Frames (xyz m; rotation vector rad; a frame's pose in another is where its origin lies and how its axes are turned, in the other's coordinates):
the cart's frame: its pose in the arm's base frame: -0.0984 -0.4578 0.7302 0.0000 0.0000 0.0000
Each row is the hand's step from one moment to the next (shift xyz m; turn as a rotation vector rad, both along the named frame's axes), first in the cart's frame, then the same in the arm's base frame.
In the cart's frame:
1: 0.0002 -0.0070 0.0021 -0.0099 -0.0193 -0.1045
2: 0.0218 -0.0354 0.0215 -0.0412 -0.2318 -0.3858
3: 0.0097 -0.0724 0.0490 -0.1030 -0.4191 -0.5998
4: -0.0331 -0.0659 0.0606 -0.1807 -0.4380 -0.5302
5: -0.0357 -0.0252 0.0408 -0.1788 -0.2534 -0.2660
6: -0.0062 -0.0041 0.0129 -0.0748 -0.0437 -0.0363
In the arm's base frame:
1: 0.0002 -0.0070 0.0021 -0.0099 -0.0193 -0.1045
2: 0.0218 -0.0354 0.0215 -0.0412 -0.2318 -0.3858
3: 0.0097 -0.0724 0.0490 -0.1030 -0.4191 -0.5998
4: -0.0331 -0.0659 0.0606 -0.1807 -0.4380 -0.5302
5: -0.0357 -0.0252 0.0408 -0.1788 -0.2534 -0.2660
6: -0.0062 -0.0041 0.0129 -0.0748 -0.0437 -0.0363

